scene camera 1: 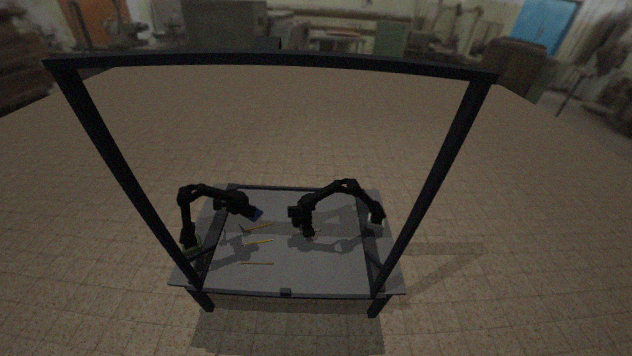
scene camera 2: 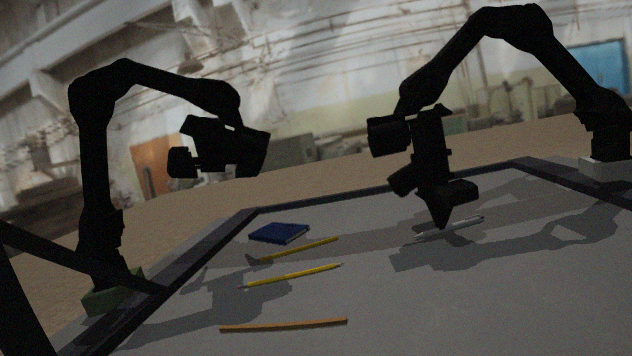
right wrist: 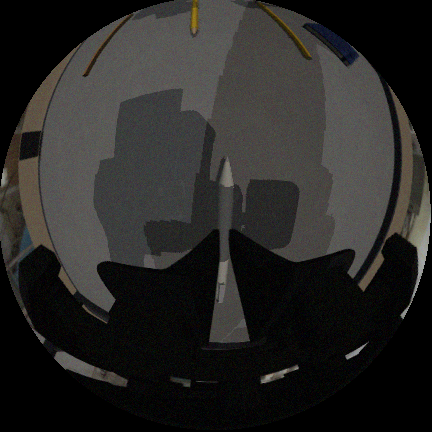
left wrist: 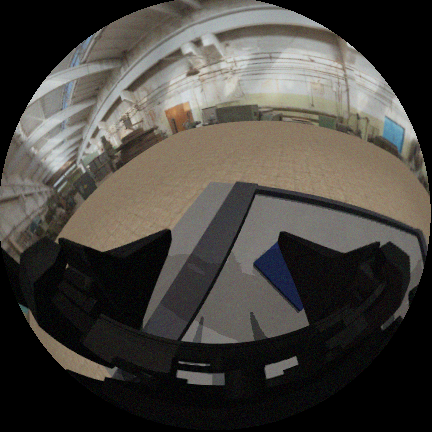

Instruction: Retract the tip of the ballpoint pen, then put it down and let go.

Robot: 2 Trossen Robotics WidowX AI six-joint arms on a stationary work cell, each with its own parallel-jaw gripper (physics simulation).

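Frame: origin at the left arm's base, x ahead, y left, z up, level; centimetres.
Seen in the pictures: left gripper, between the fingertips: (scene camera 2: 216,176) (left wrist: 226,236); right gripper, between the fingertips: (scene camera 2: 440,228) (right wrist: 223,234); left arm's base, origin of its link: (scene camera 1: 190,243); right arm's base, origin of its link: (scene camera 1: 376,220) (scene camera 2: 611,157).
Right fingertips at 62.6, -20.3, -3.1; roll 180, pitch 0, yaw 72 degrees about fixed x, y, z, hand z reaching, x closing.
Pixels of each thing's top centre, then the offset from my right fingertips to it, as dx, dy, dz. Level surfaces: height alone.
- grey ballpoint pen, centre of its top: (right wrist: 222,259) (scene camera 2: 449,222) +1.8, -0.6, +0.6
- grey table, height of its surface: dz -0.9
- blue notebook, centre of its top: (left wrist: 292,270) (scene camera 2: 277,230) (scene camera 1: 250,211) -24.5, +30.0, +0.3
- thin wooden stick, centre of its top: (scene camera 2: 278,324) -33.0, -5.8, -0.2
A white and grey ballpoint pen (scene camera 2: 464,222) (right wrist: 225,189) lies on the grey table (scene camera 2: 367,311) (scene camera 1: 322,272) at the right. My right gripper (scene camera 2: 442,223) (right wrist: 223,234) (scene camera 1: 307,232) points straight down at table level and is shut on the pen's barrel near its rear half. The pen's cone end sticks out ahead of the fingers in the right wrist view. My left gripper (left wrist: 226,236) (scene camera 1: 245,209) is open and empty, held above the table's back left part near a blue notebook (left wrist: 278,273).
The blue notebook (scene camera 2: 278,232) (scene camera 1: 257,213) (right wrist: 332,42) lies at the back left. Two yellow pencils (scene camera 2: 298,248) (scene camera 2: 293,274) and a thin wooden stick (scene camera 2: 283,324) lie left of the middle. A dark rail (scene camera 2: 205,244) borders the table's left edge. Black frame posts (scene camera 1: 438,169) stand around the cell.
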